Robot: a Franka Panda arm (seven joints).
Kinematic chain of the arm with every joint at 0, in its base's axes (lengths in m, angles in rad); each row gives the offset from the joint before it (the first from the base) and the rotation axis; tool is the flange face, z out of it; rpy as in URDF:
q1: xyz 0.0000 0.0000 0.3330 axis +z
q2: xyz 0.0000 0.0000 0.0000 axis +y
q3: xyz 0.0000 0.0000 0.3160 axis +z
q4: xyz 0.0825 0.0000 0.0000 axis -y
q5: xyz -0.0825 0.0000 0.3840 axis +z
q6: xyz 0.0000 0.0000 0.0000 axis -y
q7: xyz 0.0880 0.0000 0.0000 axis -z
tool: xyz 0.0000 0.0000 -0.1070 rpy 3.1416 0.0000 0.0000
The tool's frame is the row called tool.
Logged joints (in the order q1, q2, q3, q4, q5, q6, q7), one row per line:
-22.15 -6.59 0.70 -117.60 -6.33 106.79 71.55
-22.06 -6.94 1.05 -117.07 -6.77 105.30 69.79
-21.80 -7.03 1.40 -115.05 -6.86 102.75 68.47
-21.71 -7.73 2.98 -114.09 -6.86 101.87 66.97
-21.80 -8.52 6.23 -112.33 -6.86 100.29 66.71
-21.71 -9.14 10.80 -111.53 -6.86 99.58 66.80
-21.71 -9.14 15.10 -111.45 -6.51 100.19 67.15
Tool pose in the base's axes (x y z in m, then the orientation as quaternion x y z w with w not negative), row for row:
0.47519 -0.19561 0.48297 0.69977 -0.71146 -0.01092 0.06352
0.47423 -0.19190 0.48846 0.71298 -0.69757 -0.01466 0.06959
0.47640 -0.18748 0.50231 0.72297 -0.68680 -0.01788 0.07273
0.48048 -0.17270 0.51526 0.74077 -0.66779 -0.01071 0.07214
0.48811 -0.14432 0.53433 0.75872 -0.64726 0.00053 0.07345
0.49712 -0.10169 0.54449 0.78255 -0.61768 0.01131 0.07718
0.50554 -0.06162 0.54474 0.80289 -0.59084 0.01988 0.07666
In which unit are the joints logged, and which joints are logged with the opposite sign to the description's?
The joints are logged in degrees. Opposite sign: none.
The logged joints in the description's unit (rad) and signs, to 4 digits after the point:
-0.3866 -0.1150 0.0122 -2.0525 -0.1105 1.8638 1.2488
-0.3850 -0.1211 0.0183 -2.0433 -0.1182 1.8378 1.2181
-0.3805 -0.1227 0.0244 -2.0080 -0.1197 1.7933 1.1950
-0.3789 -0.1349 0.0520 -1.9912 -0.1197 1.7780 1.1688
-0.3805 -0.1487 0.1087 -1.9605 -0.1197 1.7504 1.1643
-0.3789 -0.1595 0.1885 -1.9466 -0.1197 1.7380 1.1659
-0.3789 -0.1595 0.2635 -1.9452 -0.1136 1.7486 1.1720

